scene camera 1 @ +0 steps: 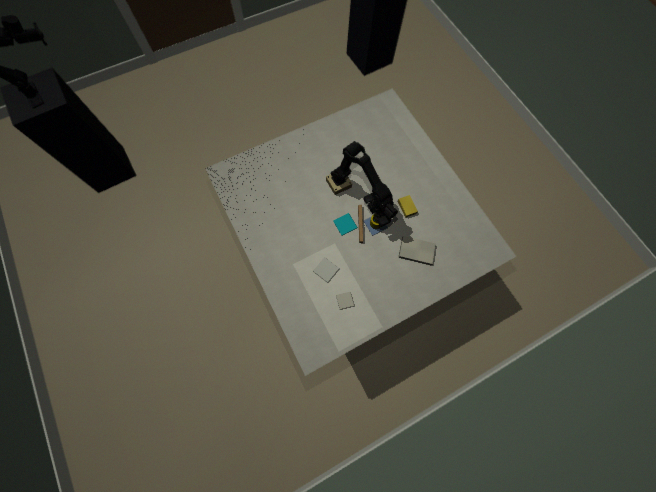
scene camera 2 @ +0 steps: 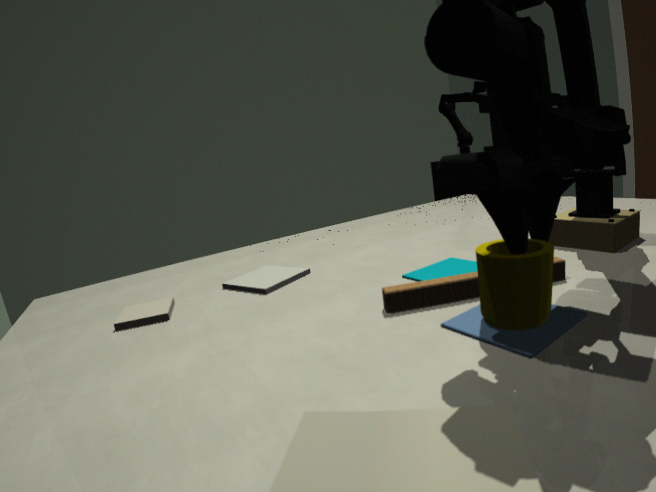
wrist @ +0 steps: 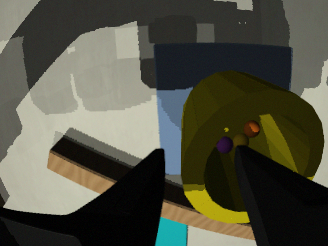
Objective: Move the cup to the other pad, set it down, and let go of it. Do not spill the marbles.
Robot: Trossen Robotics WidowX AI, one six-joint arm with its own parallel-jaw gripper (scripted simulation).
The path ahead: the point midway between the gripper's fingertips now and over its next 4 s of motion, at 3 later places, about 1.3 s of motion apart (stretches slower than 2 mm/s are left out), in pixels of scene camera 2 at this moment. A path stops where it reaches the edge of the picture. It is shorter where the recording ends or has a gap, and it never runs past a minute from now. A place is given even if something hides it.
My gripper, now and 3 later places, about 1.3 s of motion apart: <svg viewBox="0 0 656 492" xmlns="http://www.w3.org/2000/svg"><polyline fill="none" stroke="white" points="530,255 532,237 506,217 472,206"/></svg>
